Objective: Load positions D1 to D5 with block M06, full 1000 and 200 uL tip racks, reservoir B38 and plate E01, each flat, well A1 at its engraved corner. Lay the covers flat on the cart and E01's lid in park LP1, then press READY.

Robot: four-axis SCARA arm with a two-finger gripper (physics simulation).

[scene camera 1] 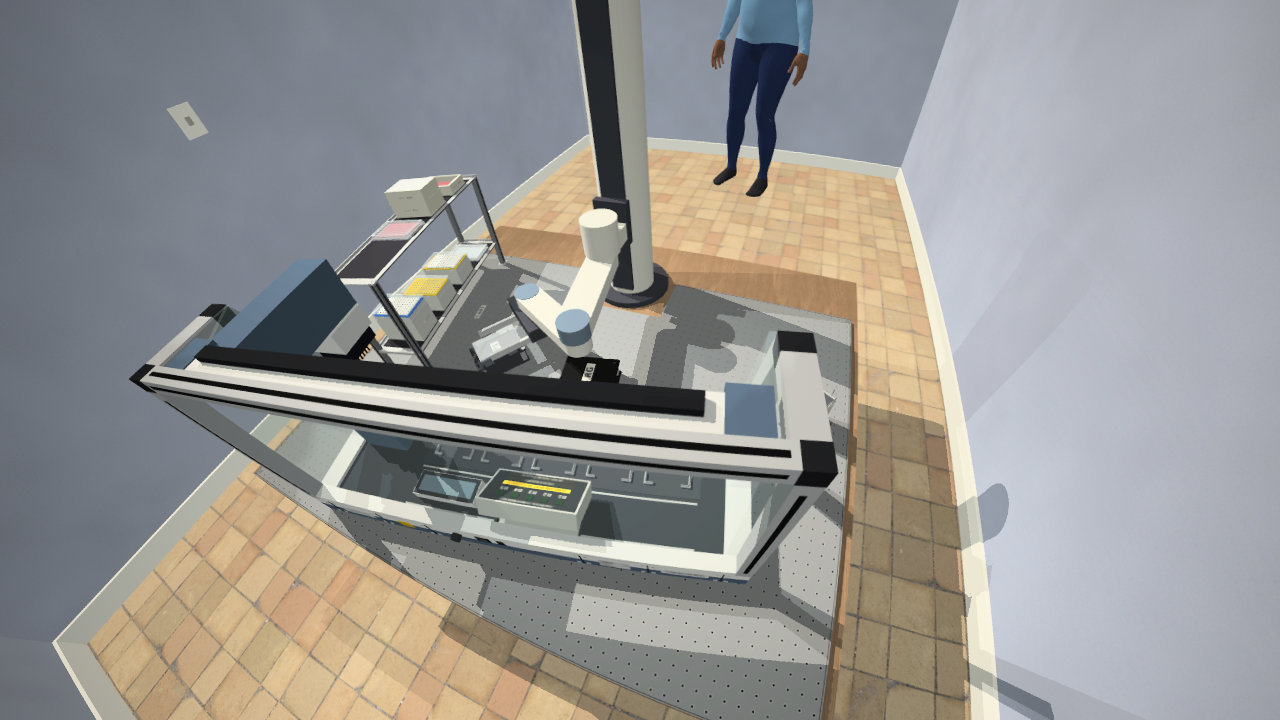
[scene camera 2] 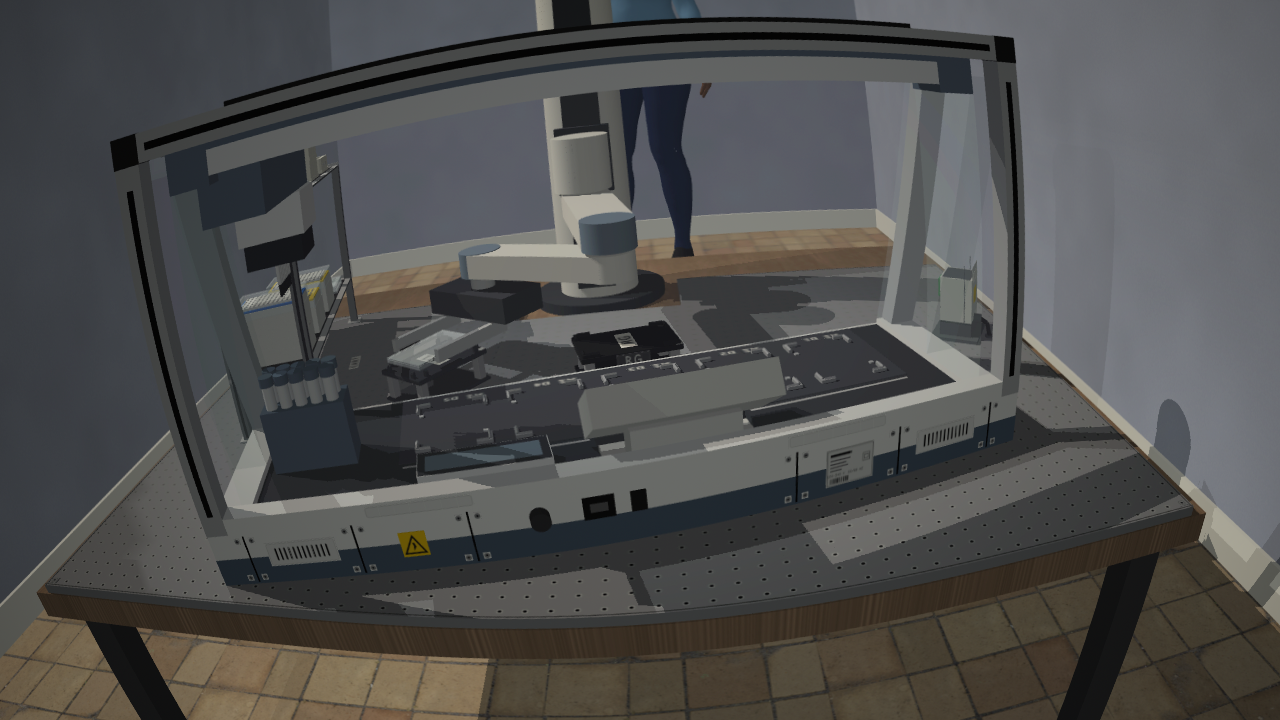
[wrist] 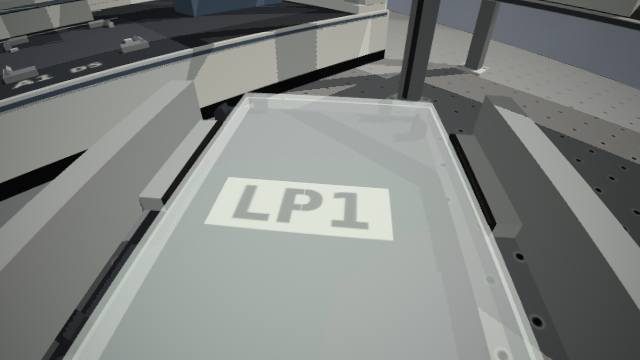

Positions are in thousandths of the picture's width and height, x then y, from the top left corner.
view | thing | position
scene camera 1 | my gripper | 379,480
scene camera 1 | clear plate with pink wells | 313,319
